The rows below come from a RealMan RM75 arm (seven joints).
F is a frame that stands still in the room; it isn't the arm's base.
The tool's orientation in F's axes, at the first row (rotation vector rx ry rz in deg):
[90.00 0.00 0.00]
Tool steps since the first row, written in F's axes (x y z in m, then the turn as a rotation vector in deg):
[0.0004 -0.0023 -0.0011 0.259 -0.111 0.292]
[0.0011 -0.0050 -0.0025 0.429 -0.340 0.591]
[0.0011 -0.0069 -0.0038 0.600 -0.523 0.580]
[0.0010 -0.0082 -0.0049 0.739 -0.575 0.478]
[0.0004 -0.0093 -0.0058 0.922 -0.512 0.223]
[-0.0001 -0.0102 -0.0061 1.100 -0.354 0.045]
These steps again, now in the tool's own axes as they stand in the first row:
[0.0004 -0.0011 0.0023 0.259 0.292 0.111]
[0.0011 -0.0025 0.0050 0.429 0.591 0.340]
[0.0011 -0.0038 0.0069 0.600 0.580 0.523]
[0.0010 -0.0049 0.0082 0.739 0.478 0.575]
[0.0004 -0.0058 0.0093 0.922 0.223 0.512]
[-0.0001 -0.0061 0.0102 1.100 0.045 0.354]

